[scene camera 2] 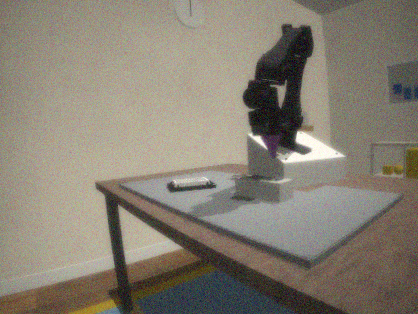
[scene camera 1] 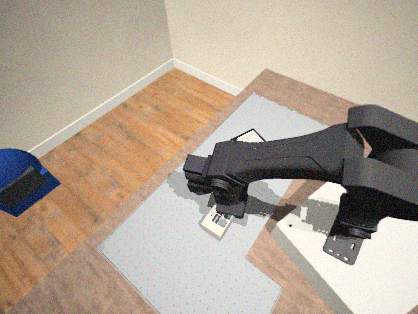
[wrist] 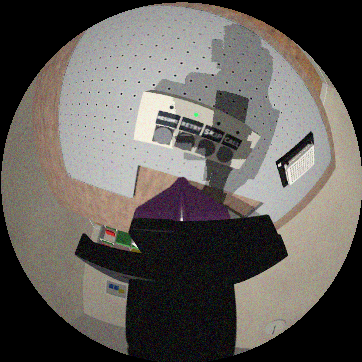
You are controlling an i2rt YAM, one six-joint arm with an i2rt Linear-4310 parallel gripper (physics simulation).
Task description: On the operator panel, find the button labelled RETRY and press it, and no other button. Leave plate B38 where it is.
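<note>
The operator panel point(scene camera 1: 214, 232) point(scene camera 2: 278, 192) point(wrist: 142, 126) is a low beige box with four round buttons labelled RESUME, RETRY, SKIP and CALL. The RETRY button point(wrist: 185, 141) is second from the left in the wrist view, partly in shadow. A green light point(wrist: 196, 115) is lit above its label. My gripper point(scene camera 2: 273, 154) point(wrist: 181, 181) is shut and empty, its purple fingertips above the panel and apart from it; the arm hides them in scene camera 1. A white plate point(scene camera 1: 251, 135) point(scene camera 2: 191, 183) point(wrist: 301, 165) sits in a black holder away from the panel; no B38 marking is legible.
A grey perforated mat point(scene camera 1: 175, 265) point(scene camera 2: 320, 227) point(wrist: 95, 100) lies on the wooden table point(scene camera 1: 65, 280) point(scene camera 2: 365, 255). A large white sloped block point(scene camera 1: 385, 275) point(scene camera 2: 325, 169) stands beside the panel, near the arm. A blue object point(scene camera 1: 17, 162) shows at the left in scene camera 1.
</note>
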